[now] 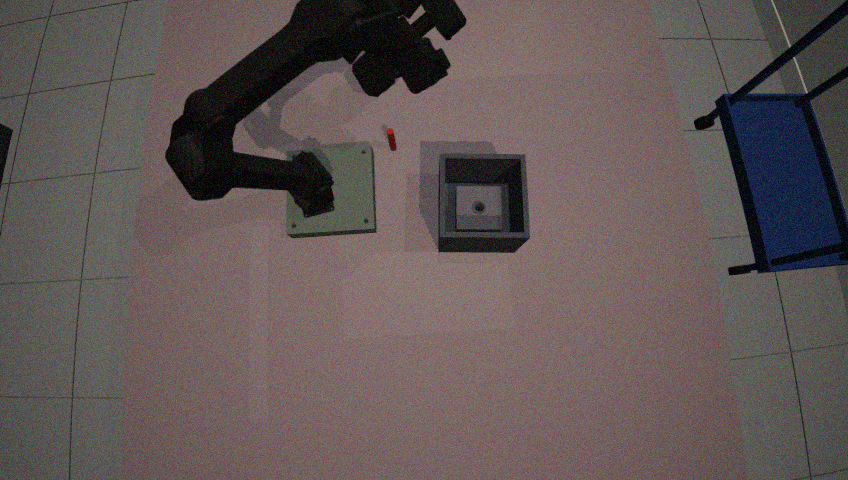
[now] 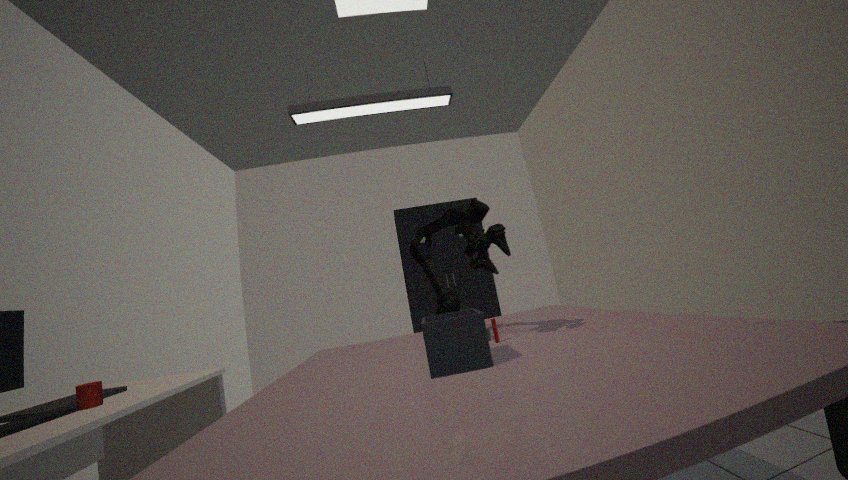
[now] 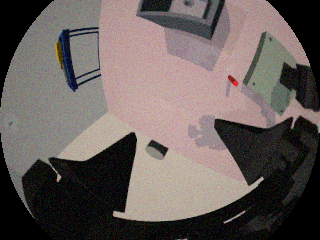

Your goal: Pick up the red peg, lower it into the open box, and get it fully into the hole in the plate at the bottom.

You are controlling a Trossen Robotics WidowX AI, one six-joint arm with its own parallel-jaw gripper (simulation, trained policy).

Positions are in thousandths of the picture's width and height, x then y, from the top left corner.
My gripper shows in image 1 (504,114), in image 2 (594,551) and in image 3 (555,540).
